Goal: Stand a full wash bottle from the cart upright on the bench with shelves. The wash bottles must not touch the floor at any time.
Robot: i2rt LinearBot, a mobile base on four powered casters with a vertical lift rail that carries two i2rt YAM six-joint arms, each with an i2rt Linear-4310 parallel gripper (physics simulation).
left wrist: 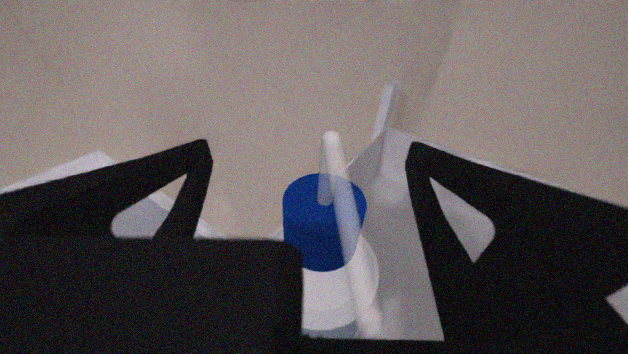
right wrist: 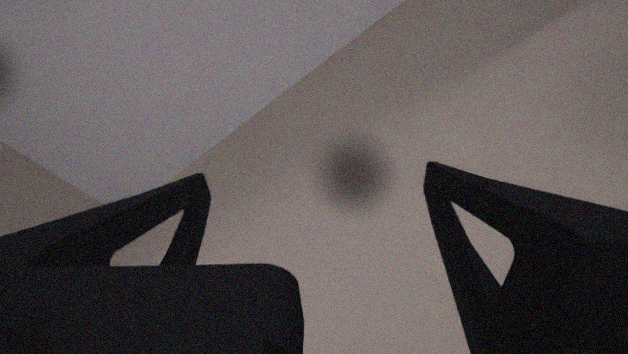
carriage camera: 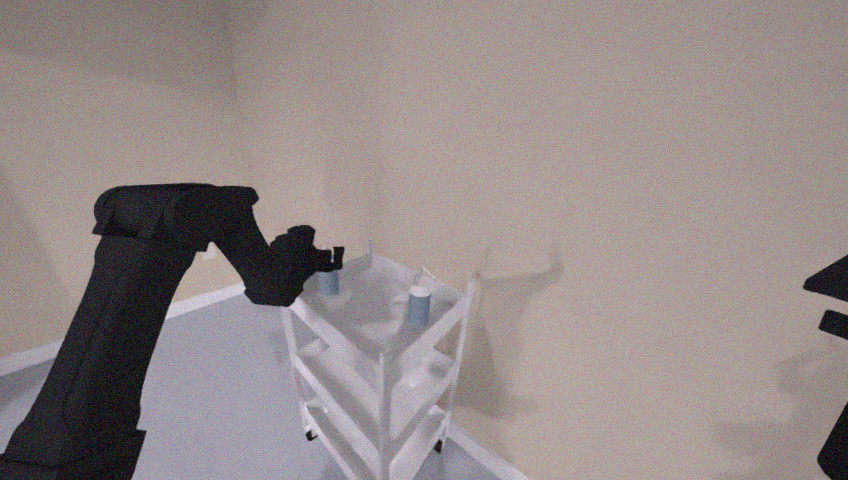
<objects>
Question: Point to a white three-shelf cart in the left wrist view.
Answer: At 405, 295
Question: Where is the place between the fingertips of the left gripper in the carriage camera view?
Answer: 328, 247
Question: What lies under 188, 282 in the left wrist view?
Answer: The left gripper.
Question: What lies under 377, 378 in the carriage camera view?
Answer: A white three-shelf cart.
</objects>
